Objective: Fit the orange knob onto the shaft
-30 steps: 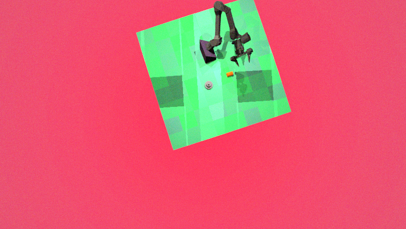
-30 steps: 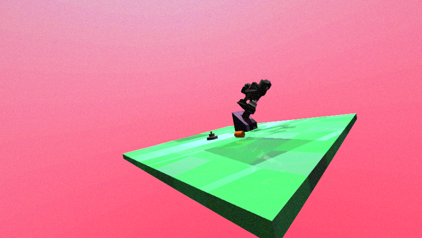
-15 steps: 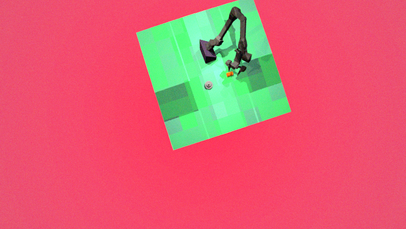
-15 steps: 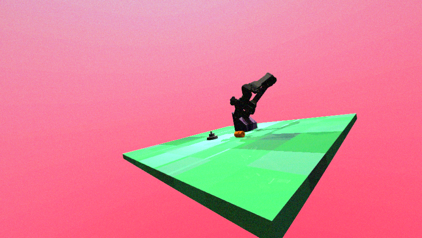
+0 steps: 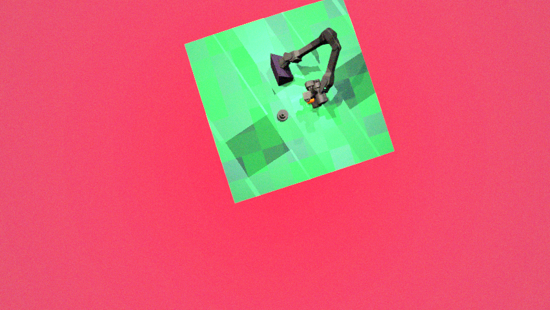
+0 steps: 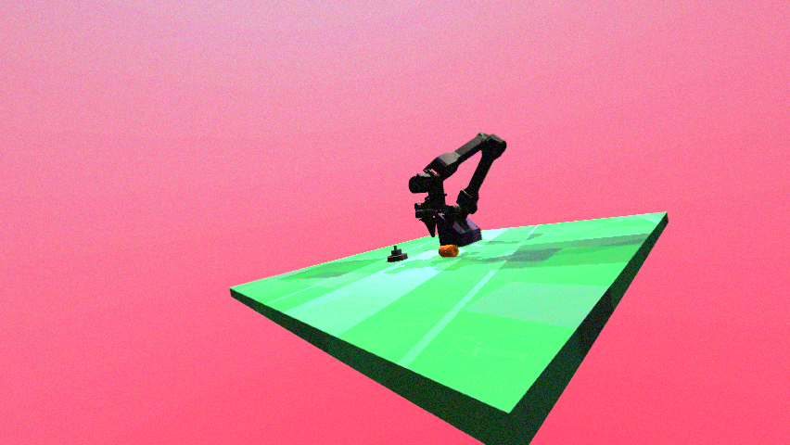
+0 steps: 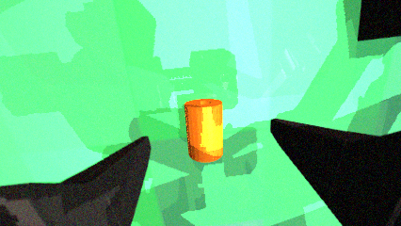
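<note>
Now: the orange knob 2 cm to the left of my gripper tip and 6 cm below it. From my gripper tip the other things lie so: dark pedestal: 4 cm ahead, 22 cm to the right, 5 cm below.
</note>
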